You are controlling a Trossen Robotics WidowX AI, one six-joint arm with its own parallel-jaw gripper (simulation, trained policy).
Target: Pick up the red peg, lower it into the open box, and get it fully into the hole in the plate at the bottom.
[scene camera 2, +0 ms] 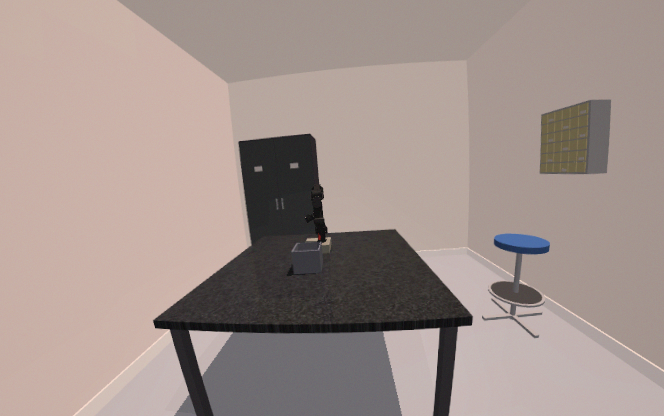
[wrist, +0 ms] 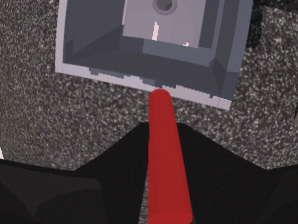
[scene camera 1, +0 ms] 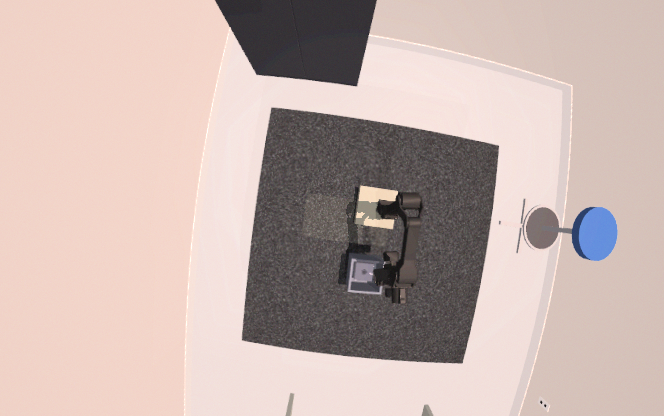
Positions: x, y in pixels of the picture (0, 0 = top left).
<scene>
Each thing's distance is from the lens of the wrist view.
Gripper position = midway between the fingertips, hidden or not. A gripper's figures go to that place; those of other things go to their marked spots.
my gripper point(wrist: 161, 130): 10 cm
grey box point(wrist: 92, 46): 23 cm
</scene>
